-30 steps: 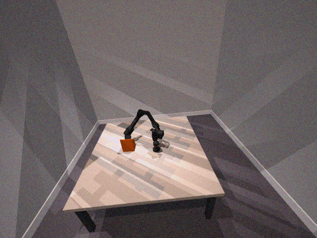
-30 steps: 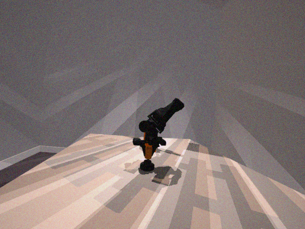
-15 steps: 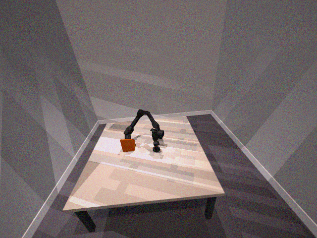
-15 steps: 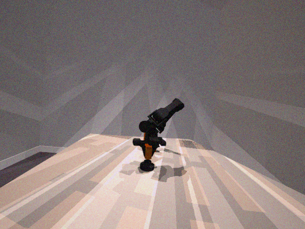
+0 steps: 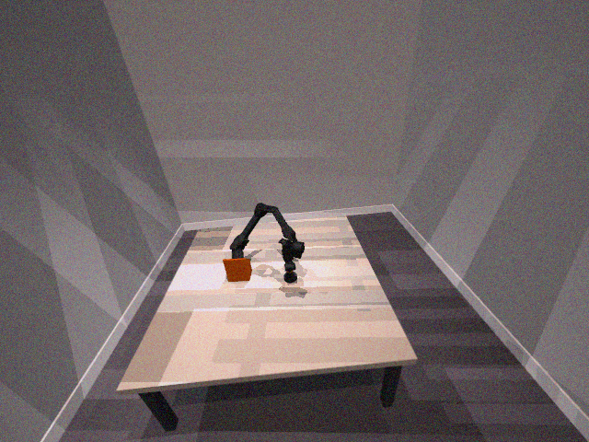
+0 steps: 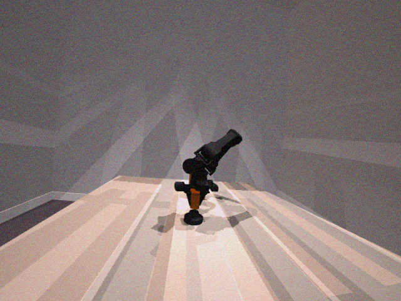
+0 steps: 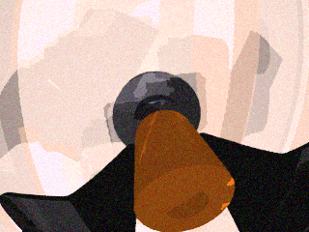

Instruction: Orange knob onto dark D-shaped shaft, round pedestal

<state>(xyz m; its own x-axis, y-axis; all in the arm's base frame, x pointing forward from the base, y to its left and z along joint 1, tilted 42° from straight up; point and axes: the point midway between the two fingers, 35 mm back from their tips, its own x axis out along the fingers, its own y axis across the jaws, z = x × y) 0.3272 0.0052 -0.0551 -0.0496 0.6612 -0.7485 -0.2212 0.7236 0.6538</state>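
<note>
Right now the orange knob is 2 cm above my gripper tip. Round my gripper tip: pedestal: 4 cm below.
</note>
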